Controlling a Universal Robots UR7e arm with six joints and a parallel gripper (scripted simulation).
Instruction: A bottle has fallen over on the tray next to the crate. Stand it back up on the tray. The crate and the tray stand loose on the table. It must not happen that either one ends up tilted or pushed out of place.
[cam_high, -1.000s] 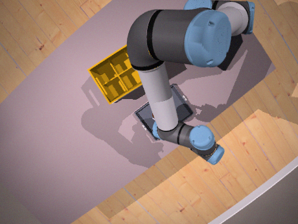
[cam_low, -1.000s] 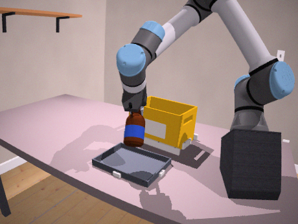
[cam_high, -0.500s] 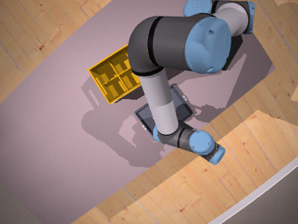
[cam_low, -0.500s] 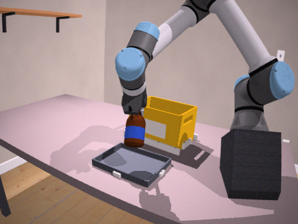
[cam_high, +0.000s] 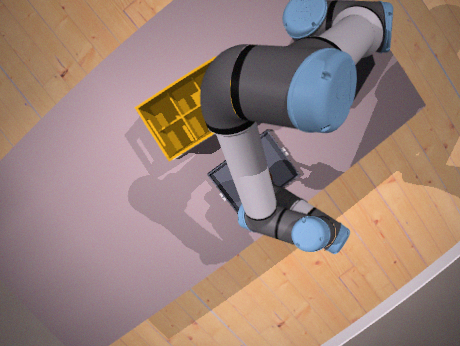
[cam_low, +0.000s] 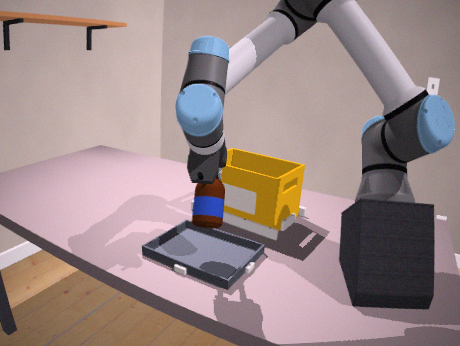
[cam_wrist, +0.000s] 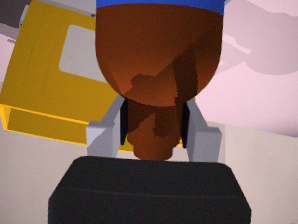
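The bottle lies 1 cm behind my hand, 2 cm to the left of it and 4 cm below it. Also, from my hand: dark grey tray 1 cm behind, 5 cm to the left, 19 cm below; yellow crate 3 cm behind, 25 cm to the right, 12 cm below.
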